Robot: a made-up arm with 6 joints.
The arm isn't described. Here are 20 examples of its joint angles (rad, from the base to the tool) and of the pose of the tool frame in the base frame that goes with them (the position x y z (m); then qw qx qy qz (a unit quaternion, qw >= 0)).
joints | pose
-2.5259 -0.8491 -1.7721 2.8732 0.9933 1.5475 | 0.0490 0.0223 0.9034 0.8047 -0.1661 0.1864 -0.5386
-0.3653 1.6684 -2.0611 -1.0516 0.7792 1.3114 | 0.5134 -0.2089 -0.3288 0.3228 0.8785 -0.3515 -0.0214
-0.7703 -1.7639 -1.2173 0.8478 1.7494 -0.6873 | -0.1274 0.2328 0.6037 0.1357 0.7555 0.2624 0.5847
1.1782 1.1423 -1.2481 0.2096 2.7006 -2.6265 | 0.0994 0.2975 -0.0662 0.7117 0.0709 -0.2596 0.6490
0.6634 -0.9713 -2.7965 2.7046 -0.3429 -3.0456 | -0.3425 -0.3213 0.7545 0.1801 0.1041 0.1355 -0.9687
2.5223 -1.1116 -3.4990 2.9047 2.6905 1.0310 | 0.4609 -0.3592 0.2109 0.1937 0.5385 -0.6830 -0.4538
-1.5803 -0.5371 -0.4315 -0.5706 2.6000 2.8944 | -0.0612 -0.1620 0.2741 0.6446 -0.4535 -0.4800 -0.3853
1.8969 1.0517 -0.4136 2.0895 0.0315 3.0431 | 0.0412 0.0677 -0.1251 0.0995 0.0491 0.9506 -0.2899
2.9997 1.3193 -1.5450 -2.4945 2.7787 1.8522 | -0.5230 0.1363 -0.0666 0.5142 -0.0422 -0.1046 -0.8502
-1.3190 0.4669 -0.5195 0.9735 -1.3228 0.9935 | 0.0003 -0.3598 0.1069 0.3647 -0.0696 -0.7768 0.5087
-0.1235 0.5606 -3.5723 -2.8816 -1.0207 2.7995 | 0.2852 -0.0050 0.7586 0.0781 0.5302 0.1144 0.8365
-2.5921 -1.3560 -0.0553 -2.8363 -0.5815 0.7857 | -0.0844 -0.0912 0.2129 0.3469 0.8885 -0.1886 -0.2338
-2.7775 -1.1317 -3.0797 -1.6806 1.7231 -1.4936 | 0.5924 0.3353 0.4831 0.4647 -0.2677 -0.7157 -0.4474
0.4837 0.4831 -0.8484 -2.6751 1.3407 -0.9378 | 0.4555 0.2018 0.0402 0.6897 -0.2627 0.6182 -0.2705
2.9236 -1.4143 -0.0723 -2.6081 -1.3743 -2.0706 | -0.0401 -0.0460 0.2503 0.0587 0.6081 0.7478 -0.2600
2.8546 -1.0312 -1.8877 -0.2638 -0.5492 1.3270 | 0.3032 -0.1196 0.8306 0.9094 0.1506 0.0757 0.3803
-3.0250 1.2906 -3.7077 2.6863 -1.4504 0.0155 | -0.5186 -0.0160 0.4389 0.1806 -0.8655 0.0364 0.4657
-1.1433 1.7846 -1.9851 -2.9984 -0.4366 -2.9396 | 0.1580 -0.3106 -0.3609 0.0732 -0.7324 0.6703 0.0945
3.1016 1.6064 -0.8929 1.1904 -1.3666 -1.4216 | -0.1789 0.1055 -0.2104 0.1250 -0.2810 0.7853 0.5374
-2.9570 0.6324 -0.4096 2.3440 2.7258 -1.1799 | -0.2883 -0.1297 0.0457 0.0780 -0.2009 -0.2114 0.9533
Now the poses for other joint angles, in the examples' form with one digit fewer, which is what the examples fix.
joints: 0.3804 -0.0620 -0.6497 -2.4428 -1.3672 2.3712
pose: 0.207 0.156 0.244 0.348 -0.841 -0.339 0.240
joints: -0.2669 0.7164 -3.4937 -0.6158 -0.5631 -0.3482
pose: 0.233 0.003 0.819 0.545 -0.100 0.132 0.822
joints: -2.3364 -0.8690 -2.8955 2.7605 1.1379 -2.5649
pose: 0.418 0.406 0.729 0.599 -0.038 0.758 0.257
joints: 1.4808 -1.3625 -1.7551 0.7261 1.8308 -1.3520
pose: -0.097 -0.269 0.718 0.255 0.161 -0.782 -0.546
